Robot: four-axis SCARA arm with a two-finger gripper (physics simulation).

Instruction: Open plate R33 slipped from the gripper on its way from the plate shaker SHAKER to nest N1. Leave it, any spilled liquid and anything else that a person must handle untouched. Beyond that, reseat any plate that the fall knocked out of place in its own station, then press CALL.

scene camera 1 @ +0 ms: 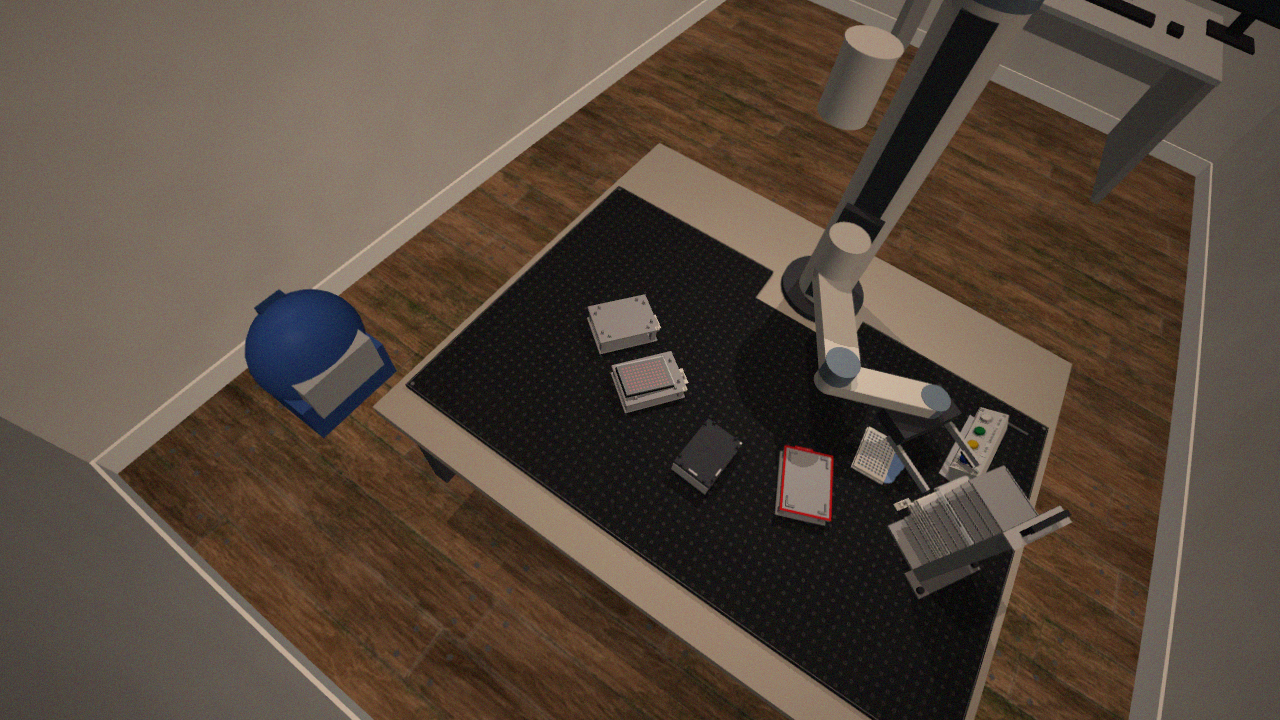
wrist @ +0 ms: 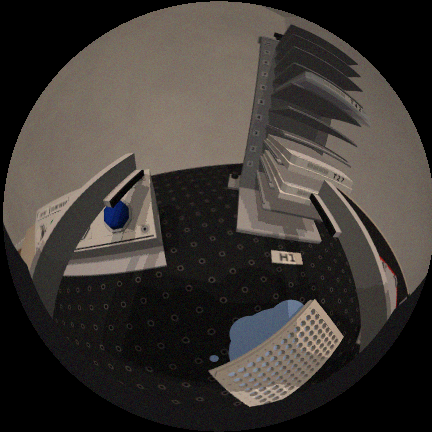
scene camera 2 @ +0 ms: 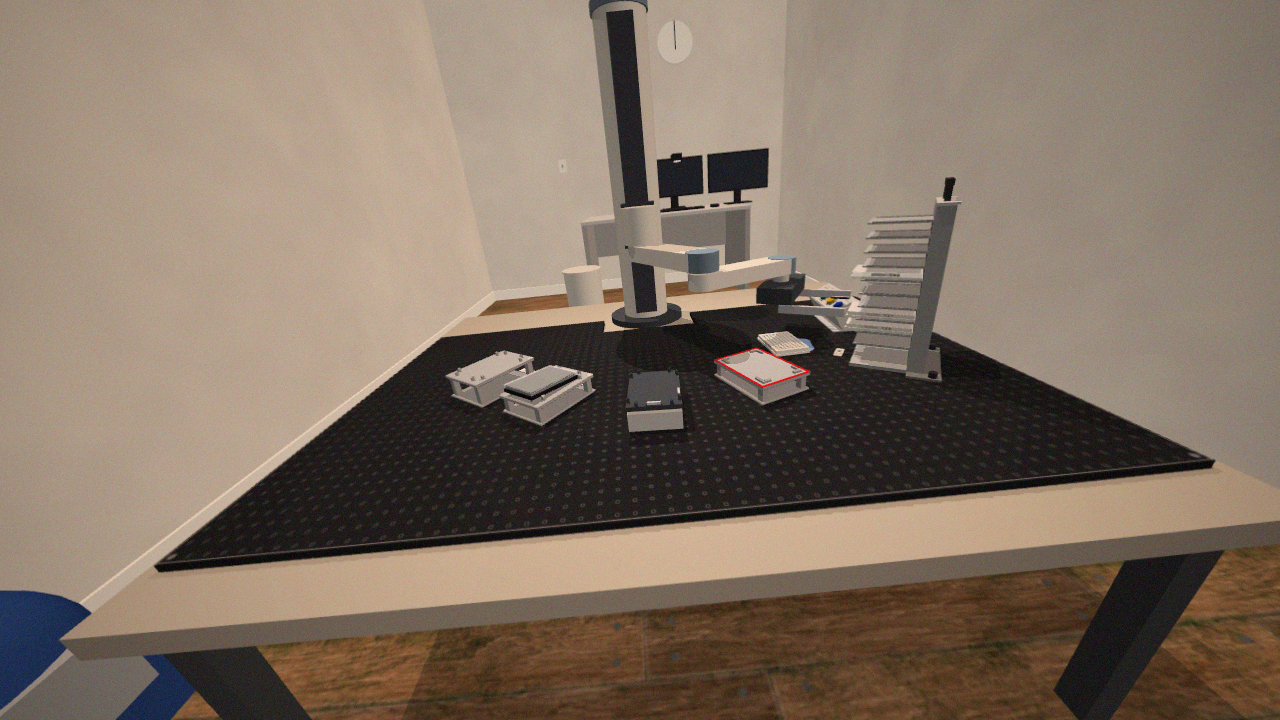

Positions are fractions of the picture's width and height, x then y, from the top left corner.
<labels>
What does my gripper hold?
Nothing.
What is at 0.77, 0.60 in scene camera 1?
A button box.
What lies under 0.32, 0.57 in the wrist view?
A button box.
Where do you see a red-rimmed plate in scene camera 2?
At 0.58, 0.51
</labels>
